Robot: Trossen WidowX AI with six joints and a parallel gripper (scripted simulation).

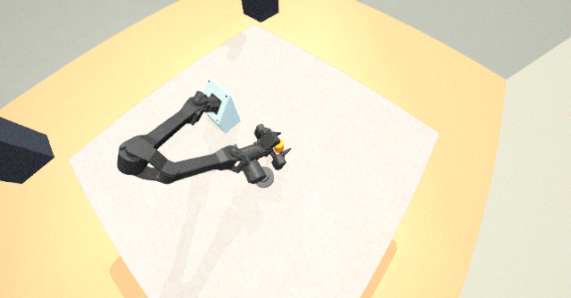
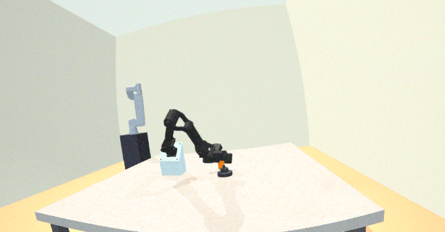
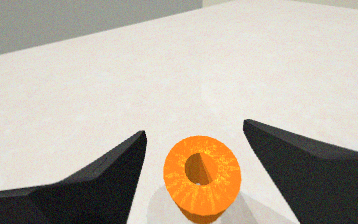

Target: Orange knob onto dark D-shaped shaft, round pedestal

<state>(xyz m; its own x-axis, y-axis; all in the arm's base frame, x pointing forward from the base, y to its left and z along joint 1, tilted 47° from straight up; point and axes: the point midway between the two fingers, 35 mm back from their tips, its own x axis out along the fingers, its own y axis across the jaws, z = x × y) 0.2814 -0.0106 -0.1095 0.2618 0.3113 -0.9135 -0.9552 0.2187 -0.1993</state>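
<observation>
My gripper tip is now 30 mm to the left of the orange knob, 20 mm above it and 10 mm past it. Round my gripper tip: pedestal with shaft: 170 mm to the right, 30 mm ahead, 20 mm below.
</observation>
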